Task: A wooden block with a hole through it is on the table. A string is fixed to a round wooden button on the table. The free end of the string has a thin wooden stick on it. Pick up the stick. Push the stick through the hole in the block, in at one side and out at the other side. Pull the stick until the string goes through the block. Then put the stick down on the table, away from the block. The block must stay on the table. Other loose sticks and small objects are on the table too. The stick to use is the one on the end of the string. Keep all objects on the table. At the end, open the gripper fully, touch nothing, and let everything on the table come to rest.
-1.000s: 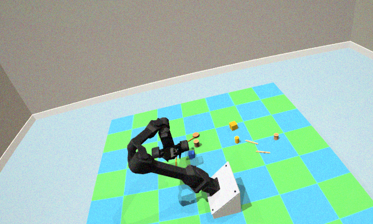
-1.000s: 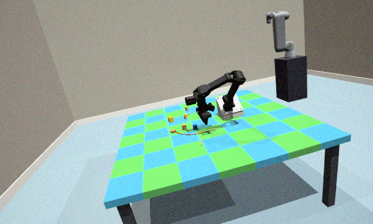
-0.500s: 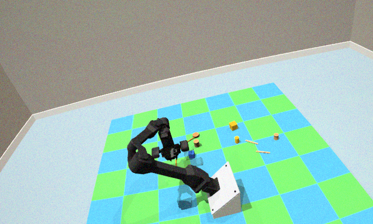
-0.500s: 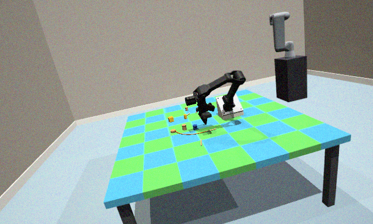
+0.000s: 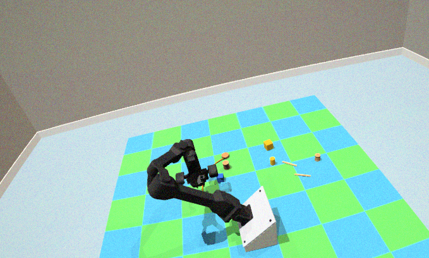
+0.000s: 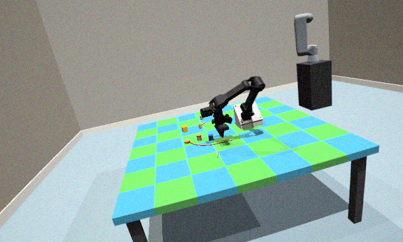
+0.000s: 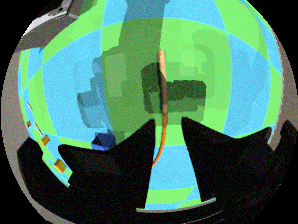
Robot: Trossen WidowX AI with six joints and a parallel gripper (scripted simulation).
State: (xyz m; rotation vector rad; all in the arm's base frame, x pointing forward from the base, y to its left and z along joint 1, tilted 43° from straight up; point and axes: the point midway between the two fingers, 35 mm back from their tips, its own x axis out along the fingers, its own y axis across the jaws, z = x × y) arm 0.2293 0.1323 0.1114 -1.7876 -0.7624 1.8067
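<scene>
Right now my gripper tip is 2 cm past the thin wooden stick and 4 cm above it. From my gripper tip the other things lie so: brown cylinder 13 cm ahead, 13 cm to the right, 2 cm below; then round wooden button 22 cm ahead, 14 cm to the right, 3 cm below; then blue block 6 cm ahead, 9 cm to the right, 2 cm below.
</scene>
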